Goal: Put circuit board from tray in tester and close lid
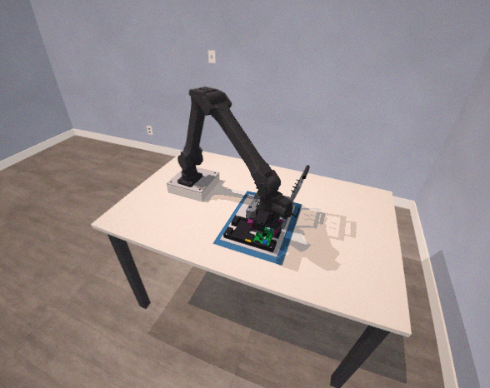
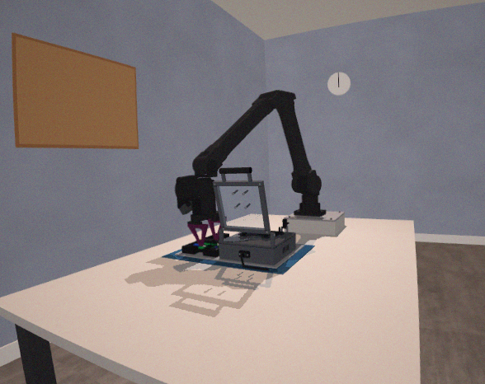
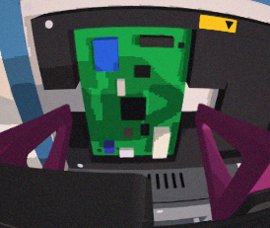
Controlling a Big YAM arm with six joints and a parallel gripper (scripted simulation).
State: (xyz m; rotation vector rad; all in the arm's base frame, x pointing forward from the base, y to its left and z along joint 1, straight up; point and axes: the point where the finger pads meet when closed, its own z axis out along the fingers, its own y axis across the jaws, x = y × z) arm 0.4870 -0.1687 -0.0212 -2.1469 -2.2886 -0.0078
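My hand is 2 cm above the green circuit board. Also, from my hand: clear lid (7 cm ahead, 18 cm to the left, 14 cm above); small latch hook (12 cm behind, 22 cm to the left, 5 cm above).
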